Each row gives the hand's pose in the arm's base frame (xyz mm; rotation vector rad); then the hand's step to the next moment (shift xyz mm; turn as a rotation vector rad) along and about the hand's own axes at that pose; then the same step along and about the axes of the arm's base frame.
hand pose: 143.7 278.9 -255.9 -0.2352 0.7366 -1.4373
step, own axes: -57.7 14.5 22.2 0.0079 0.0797 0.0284
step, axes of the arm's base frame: 27.0 50.8 26.9 0.0809 -0.0030 -0.0259
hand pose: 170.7 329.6 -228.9 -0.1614 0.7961 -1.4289
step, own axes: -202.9 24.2 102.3 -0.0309 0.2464 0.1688
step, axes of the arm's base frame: 91.2 154.4 141.6 0.3000 0.0127 0.0012
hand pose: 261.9 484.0 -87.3 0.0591 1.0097 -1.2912
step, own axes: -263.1 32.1 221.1 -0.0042 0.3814 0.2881
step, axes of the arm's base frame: 172.9 88.6 285.3 0.4770 -0.0283 -0.0103
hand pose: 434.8 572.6 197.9 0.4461 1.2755 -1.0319
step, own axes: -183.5 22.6 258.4 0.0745 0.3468 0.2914
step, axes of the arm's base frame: 173.8 -119.0 237.9 0.4464 -0.0783 -0.0733
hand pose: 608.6 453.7 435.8 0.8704 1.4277 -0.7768
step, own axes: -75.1 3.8 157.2 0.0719 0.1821 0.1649
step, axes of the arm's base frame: 79.8 -139.1 68.2 0.2407 -0.0495 -0.0717
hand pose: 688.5 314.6 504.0 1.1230 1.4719 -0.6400
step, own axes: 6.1 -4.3 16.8 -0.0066 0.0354 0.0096
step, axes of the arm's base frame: 3.9 -14.5 -10.5 0.0354 0.0039 0.0109
